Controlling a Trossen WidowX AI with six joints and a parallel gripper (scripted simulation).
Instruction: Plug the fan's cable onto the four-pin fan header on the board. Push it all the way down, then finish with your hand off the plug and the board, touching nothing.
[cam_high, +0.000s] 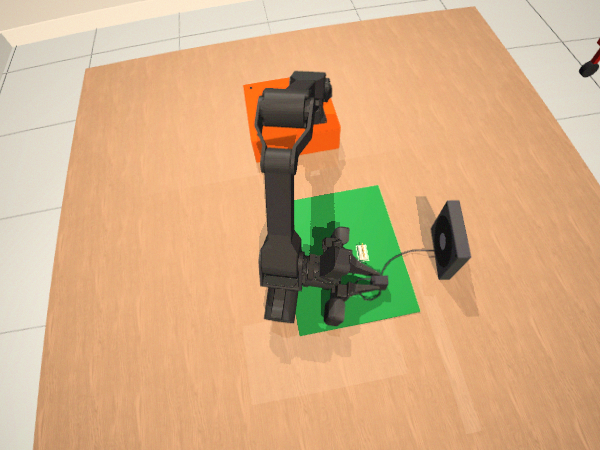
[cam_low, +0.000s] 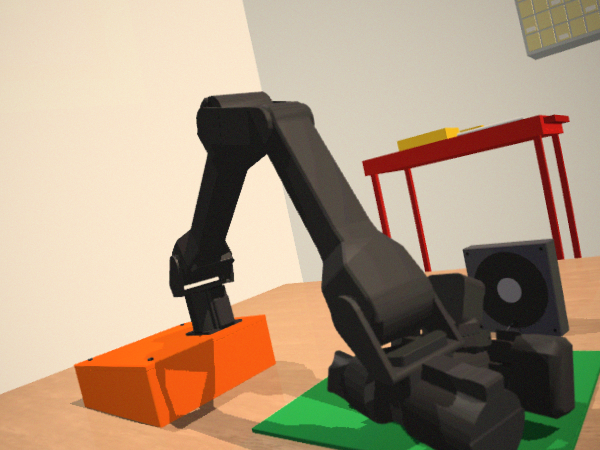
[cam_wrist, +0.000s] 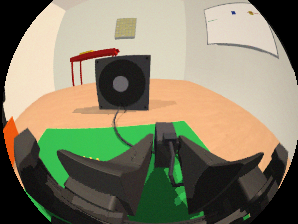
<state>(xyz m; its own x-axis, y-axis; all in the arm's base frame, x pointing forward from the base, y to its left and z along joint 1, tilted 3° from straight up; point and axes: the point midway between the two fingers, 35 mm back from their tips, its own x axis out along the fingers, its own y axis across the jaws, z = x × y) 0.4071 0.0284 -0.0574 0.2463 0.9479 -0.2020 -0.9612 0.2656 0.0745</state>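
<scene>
Now: the plug 10 mm below my gripper tip. Round my gripper tip: fan (50 mm behind, 140 mm to the left, 20 mm above); green board (80 mm behind, 50 mm to the right, 50 mm below); white four-pin fan header (80 mm behind, 10 mm to the right, 30 mm below).
</scene>
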